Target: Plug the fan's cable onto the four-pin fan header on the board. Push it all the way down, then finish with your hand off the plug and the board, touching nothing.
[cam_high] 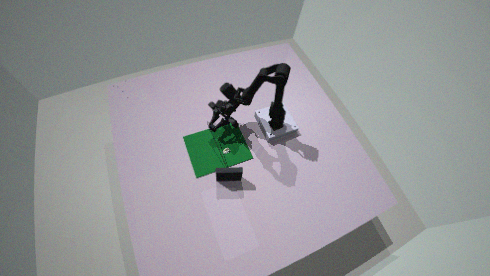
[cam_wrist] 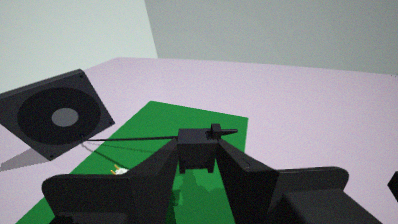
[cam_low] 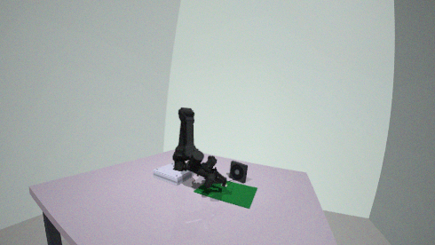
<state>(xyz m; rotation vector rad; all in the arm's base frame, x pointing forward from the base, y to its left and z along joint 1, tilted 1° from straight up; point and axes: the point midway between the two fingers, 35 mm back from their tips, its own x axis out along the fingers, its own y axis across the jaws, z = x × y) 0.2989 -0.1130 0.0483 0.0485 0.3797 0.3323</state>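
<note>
The green board lies 1 cm ahead of my gripper tip, 7 cm to the left of it and 10 cm below it. Also, from my gripper tip: white four-pin fan header 3 cm behind, 11 cm to the left, 9 cm below; then black fan plug 1 cm below; then black fan 2 cm ahead, 24 cm to the left, 3 cm below.
</note>
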